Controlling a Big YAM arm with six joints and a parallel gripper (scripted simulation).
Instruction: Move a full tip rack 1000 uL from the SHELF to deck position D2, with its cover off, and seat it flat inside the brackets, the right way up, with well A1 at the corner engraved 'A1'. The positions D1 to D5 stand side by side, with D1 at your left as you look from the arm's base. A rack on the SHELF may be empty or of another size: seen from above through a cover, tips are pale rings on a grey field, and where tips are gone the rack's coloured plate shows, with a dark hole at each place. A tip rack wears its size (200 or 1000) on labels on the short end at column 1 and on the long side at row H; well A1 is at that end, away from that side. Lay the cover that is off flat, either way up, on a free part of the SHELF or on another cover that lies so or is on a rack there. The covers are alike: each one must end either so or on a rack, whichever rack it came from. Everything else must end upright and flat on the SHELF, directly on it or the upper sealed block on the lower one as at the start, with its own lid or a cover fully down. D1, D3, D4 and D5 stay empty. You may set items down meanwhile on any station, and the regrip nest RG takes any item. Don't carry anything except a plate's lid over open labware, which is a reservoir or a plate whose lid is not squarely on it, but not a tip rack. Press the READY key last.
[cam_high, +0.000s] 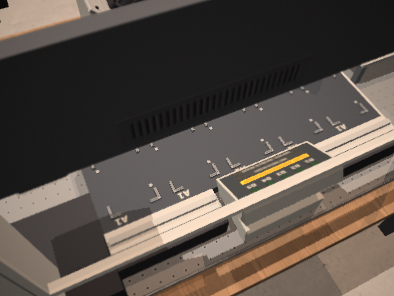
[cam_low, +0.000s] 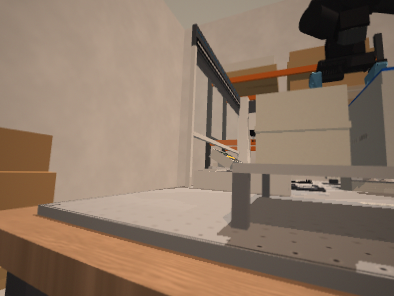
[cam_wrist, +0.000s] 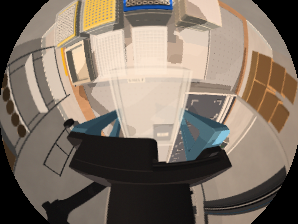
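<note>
Right now my hand is 80 mm short of the beige block, 240 mm to the right of it and 90 mm above it. Also, from my hand: clear rack cover: right at my hand; blue tip rack: 20 mm behind, 220 mm to the left, 90 mm below; shelf: 70 mm behind, 150 mm to the left, 160 mm below.
</note>
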